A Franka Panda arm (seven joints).
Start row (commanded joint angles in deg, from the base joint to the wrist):
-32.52 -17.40 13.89 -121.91 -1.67 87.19 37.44
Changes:
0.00 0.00 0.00 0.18 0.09 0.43 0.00
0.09 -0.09 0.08 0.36 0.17 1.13 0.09
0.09 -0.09 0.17 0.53 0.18 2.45 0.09
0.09 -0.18 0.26 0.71 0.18 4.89 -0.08
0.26 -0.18 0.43 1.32 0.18 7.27 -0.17
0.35 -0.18 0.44 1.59 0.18 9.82 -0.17
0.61 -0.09 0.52 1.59 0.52 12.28 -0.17
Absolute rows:
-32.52 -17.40 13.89 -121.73 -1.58 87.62 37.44
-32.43 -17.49 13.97 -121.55 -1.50 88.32 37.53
-32.43 -17.49 14.06 -121.38 -1.49 89.64 37.53
-32.43 -17.58 14.15 -121.20 -1.49 92.08 37.36
-32.26 -17.58 14.32 -120.59 -1.49 94.46 37.27
-32.17 -17.58 14.33 -120.32 -1.49 97.01 37.27
-31.91 -17.49 14.41 -120.32 -1.15 99.47 37.27

